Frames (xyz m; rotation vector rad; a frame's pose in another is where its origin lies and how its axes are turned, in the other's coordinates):
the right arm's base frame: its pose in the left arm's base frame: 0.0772 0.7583 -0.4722 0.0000 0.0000 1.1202
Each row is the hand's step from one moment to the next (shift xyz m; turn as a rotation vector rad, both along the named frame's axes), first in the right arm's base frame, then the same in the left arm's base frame.
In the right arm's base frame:
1: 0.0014 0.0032 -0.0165 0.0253 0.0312 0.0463
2: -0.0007 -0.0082 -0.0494 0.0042 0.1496 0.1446
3: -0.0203 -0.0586 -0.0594 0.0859 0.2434 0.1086
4: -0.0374 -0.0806 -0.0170 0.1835 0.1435 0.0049
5: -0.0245 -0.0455 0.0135 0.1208 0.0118 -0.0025
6: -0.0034 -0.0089 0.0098 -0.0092 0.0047 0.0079
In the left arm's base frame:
1: -0.0023 0.0027 -0.0165 -0.0171 0.0364 0.0463
2: 0.0071 -0.0042 -0.0494 -0.1328 0.0689 0.1446
3: 0.0439 -0.0438 -0.0594 -0.1817 0.1833 0.1086
4: 0.0563 -0.0688 -0.0170 -0.0493 0.2277 0.0049
5: 0.0303 -0.0419 0.0135 0.0420 0.1139 -0.0025
6: 0.0065 -0.0069 0.0098 -0.0082 -0.0062 0.0079

